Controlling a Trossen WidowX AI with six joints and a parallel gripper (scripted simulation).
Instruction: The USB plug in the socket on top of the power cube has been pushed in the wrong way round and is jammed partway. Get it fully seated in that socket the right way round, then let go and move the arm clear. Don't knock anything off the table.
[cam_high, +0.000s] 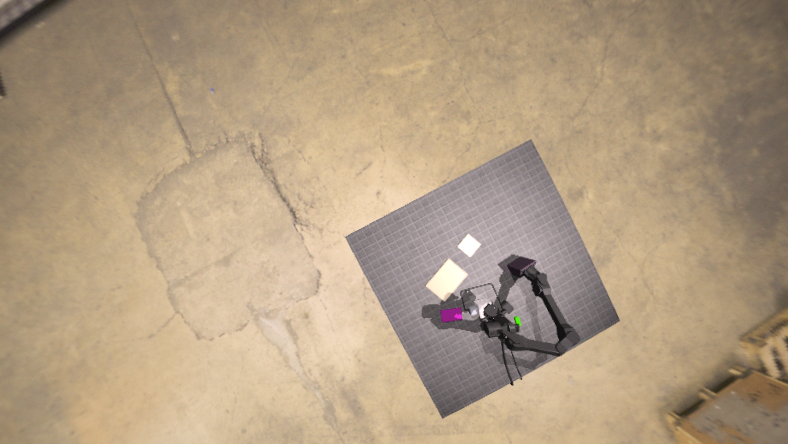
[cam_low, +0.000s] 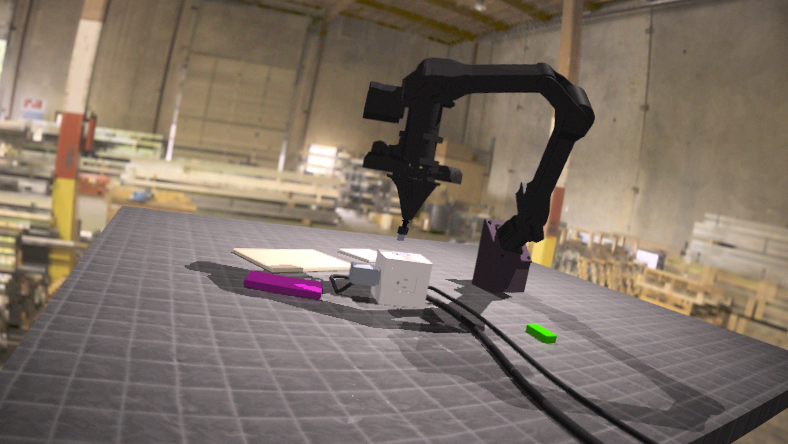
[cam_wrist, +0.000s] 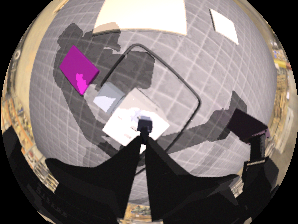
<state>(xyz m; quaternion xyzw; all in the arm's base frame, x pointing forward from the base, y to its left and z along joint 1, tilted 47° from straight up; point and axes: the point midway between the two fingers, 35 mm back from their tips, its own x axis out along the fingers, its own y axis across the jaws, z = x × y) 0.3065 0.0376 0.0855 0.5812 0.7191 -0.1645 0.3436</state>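
My gripper tip is 20 mm above the dark USB plug. Round my gripper tip: magenta block 190 mm ahead, 10 mm to the right, 130 mm below; green block 150 mm behind, 220 mm to the left, 130 mm below.
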